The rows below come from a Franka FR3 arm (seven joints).
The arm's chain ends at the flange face. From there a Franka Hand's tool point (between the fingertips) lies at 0.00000 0.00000 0.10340 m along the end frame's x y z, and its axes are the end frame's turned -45 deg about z.
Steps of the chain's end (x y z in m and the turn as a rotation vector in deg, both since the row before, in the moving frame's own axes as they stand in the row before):
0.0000, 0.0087, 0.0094, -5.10, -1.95, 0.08
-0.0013, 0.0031, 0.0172, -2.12, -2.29, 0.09
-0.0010, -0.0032, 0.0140, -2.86, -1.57, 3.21
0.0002, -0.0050, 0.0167, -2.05, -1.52, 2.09
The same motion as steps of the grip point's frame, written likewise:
-0.0151, 0.0102, 0.0089, -2.23, -4.99, 0.08
-0.0087, 0.0011, 0.0170, 0.12, -3.12, 0.09
-0.0041, -0.0015, 0.0138, -0.91, -3.13, 3.21
-0.0009, -0.0028, 0.0166, -0.37, -2.52, 2.09

